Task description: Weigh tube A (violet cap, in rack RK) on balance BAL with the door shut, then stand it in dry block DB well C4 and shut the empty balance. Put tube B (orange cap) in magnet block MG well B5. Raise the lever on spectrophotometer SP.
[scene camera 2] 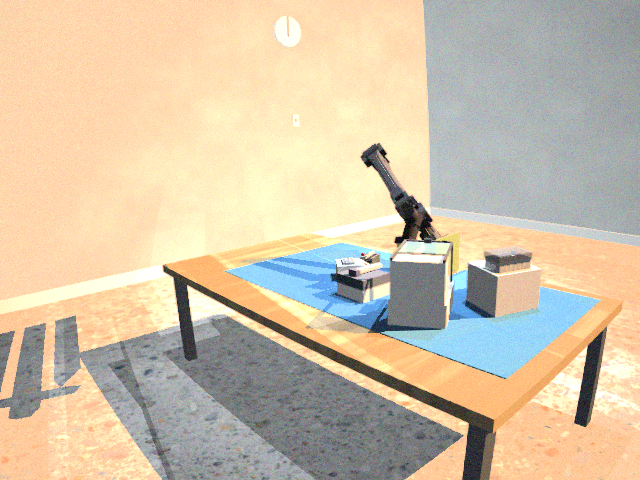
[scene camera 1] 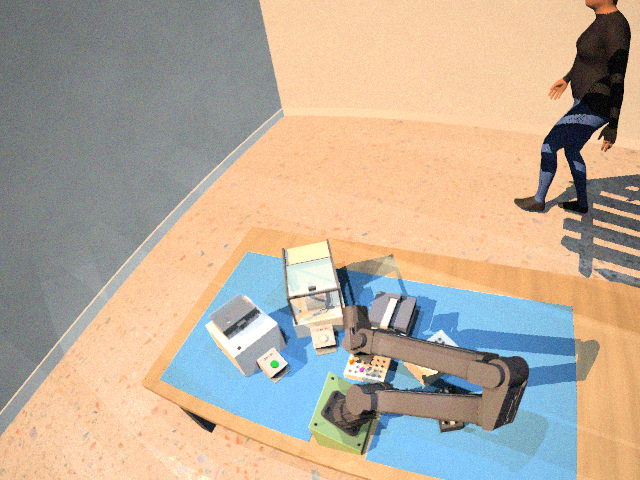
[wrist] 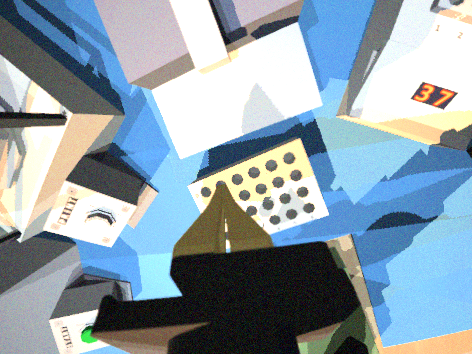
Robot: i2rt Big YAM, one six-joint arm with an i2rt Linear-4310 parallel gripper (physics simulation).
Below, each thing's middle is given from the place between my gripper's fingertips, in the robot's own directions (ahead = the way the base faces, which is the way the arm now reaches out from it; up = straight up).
The lever device point(scene camera 2: 365, 283) is 14 cm ahead of my hand, 3 cm to the right of it and 3 cm below it. Round my hand: glass-box balance point(scene camera 2: 421, 288) 25 cm to the left, 16 cm ahead, 3 cm above.
